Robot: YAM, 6 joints.
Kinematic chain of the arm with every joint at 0, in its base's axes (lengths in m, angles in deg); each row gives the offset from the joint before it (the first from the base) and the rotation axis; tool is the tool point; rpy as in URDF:
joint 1: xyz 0 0 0.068 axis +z
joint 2: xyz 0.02 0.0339 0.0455 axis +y
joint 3: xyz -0.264 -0.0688 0 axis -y
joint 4: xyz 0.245 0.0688 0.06 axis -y
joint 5: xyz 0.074 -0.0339 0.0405 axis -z
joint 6: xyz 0.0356 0 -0.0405 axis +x
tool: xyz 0 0 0 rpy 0 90 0
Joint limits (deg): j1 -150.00..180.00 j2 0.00..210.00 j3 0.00..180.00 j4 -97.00..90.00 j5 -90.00..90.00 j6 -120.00..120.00
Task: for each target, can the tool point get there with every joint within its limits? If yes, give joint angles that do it. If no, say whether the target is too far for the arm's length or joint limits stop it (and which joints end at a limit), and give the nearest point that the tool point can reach.
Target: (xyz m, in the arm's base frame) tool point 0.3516 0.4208 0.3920
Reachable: yes | joints 48.46 134.13 139.23 -1.08 -26.56 -72.70
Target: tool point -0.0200 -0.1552 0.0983
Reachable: yes | joints -100.10 66.83 14.21 -13.68 -12.23 -36.19
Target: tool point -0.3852 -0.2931 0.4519
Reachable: yes | joints 40.63 25.31 150.65 15.41 -52.93 12.74
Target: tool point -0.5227 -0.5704 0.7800
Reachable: no: too far | nearest point -0.3302 -0.3604 0.5281 | short by 0.380 m
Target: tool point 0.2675 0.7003 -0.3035
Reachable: no: too far | nearest point 0.2010 0.5263 -0.1970 | short by 0.215 m
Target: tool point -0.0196 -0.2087 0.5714
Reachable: yes | joints 82.33 45.36 154.22 -76.84 13.69 -98.25
